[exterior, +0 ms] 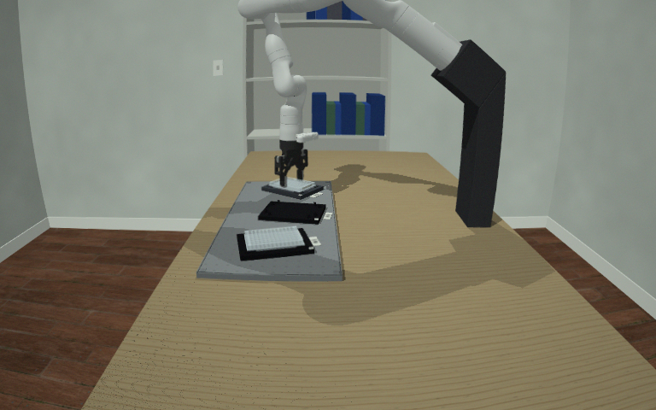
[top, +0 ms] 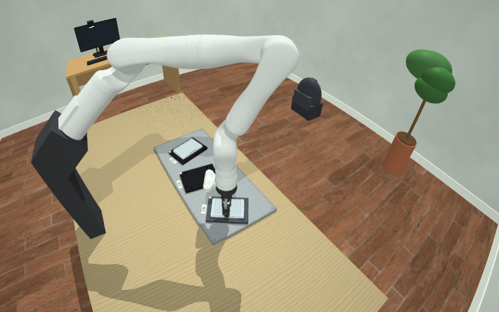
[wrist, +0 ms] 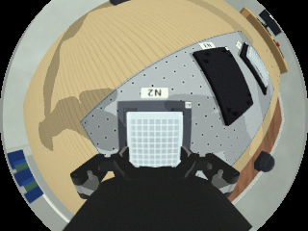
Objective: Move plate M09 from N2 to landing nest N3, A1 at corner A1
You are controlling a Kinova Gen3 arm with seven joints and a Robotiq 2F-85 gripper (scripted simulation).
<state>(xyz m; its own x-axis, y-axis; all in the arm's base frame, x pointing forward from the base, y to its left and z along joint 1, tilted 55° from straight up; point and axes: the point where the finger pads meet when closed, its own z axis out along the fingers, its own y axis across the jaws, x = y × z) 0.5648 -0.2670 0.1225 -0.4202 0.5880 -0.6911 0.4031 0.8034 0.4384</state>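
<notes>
Right now the plate is 1 cm below my hand. Round my hand: plate nest N2 (2 cm below); black landing nest (2 cm ahead, 21 cm to the left, 2 cm below); nest label (7 cm behind, 7 cm to the left, 3 cm below).
</notes>
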